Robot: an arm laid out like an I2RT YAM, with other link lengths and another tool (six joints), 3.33 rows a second.
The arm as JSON. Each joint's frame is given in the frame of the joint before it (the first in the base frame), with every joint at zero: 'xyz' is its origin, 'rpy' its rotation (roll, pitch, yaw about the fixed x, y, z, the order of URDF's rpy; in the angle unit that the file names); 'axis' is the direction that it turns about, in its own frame. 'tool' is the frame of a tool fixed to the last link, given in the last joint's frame.
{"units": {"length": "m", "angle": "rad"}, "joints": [
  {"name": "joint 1", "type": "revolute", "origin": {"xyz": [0.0, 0.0, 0.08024], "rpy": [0.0, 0.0, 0.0]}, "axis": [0.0, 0.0, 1.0]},
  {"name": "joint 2", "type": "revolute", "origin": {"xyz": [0.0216, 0.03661, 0.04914], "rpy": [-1.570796, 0.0, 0.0]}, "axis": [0.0, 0.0, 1.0]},
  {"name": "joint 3", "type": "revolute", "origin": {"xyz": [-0.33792, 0.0, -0.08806], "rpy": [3.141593, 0.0, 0.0]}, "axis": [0.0, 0.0, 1.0]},
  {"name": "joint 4", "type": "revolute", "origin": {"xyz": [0.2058, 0.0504, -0.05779], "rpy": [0.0, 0.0, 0.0]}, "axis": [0.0, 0.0, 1.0]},
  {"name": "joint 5", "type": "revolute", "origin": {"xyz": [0.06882, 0.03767, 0.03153], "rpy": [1.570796, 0.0, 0.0]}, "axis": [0.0, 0.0, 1.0]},
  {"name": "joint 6", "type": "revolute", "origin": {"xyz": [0.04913, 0.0, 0.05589], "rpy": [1.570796, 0.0, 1.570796]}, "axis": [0.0, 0.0, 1.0]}
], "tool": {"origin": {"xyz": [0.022, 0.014, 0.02], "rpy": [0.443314, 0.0, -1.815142]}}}
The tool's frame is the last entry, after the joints.
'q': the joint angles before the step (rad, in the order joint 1, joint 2, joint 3, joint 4, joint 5, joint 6). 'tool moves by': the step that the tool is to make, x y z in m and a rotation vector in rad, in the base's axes. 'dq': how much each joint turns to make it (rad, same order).
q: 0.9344, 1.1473, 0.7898, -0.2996, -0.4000, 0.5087
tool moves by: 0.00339, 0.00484, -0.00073, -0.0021, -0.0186, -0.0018
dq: 0.0084, 0.0167, 0.0004, 0.0229, 0.0180, -0.0072
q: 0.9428, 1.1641, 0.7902, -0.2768, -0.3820, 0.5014
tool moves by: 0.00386, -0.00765, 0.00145, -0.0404, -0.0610, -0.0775
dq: 0.0000, -0.0176, 0.0038, -0.0221, 0.1059, -0.0118
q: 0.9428, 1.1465, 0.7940, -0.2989, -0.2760, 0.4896
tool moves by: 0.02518, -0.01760, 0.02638, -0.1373, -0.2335, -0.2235
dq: -0.0373, -0.0030, 0.1065, -0.0908, 0.3106, -0.1041
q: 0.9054, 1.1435, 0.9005, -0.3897, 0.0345, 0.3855
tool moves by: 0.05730, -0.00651, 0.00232, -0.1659, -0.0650, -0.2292
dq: -0.1724, 0.1667, 0.0984, 0.0012, 0.1442, -0.0911
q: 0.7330, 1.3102, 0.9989, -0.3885, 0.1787, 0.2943
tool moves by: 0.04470, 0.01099, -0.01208, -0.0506, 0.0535, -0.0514
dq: -0.0847, 0.1667, 0.0866, 0.0110, -0.0214, -0.0263
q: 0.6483, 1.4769, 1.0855, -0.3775, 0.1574, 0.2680
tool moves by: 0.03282, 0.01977, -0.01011, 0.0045, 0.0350, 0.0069
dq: -0.0209, 0.1278, 0.0847, 0.0180, -0.0370, -0.0023
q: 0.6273, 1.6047, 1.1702, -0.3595, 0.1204, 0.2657
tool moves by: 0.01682, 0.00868, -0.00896, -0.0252, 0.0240, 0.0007
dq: -0.0083, 0.0717, 0.0465, -0.0077, -0.0016, -0.0111
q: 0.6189, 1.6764, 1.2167, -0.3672, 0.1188, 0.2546
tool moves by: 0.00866, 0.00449, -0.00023, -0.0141, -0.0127, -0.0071
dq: 0.0000, 0.0282, 0.0293, 0.0020, 0.0187, -0.0076
